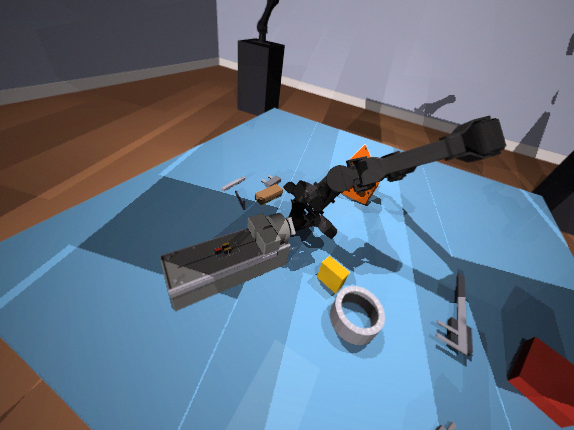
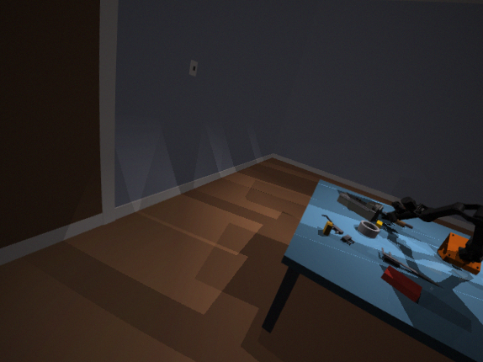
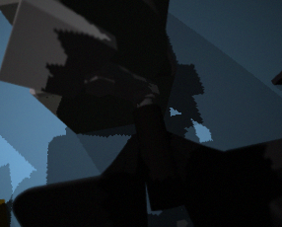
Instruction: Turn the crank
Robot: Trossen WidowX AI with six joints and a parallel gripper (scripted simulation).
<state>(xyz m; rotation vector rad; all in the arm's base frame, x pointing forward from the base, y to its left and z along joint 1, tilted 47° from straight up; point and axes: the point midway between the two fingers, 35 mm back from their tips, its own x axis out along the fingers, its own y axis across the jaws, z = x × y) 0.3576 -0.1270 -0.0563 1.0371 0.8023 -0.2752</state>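
Now: the yellow block 150 mm to the left of my gripper tip, 50 mm ahead of it and 10 mm below it. Round my gripper tip: dark crank handle: 30 mm above, 10 mm to the left, 10 mm behind; red pointer: 160 mm ahead, 90 mm to the right, 40 mm above; brown block: 140 mm behind, 120 mm to the right, 30 mm below.
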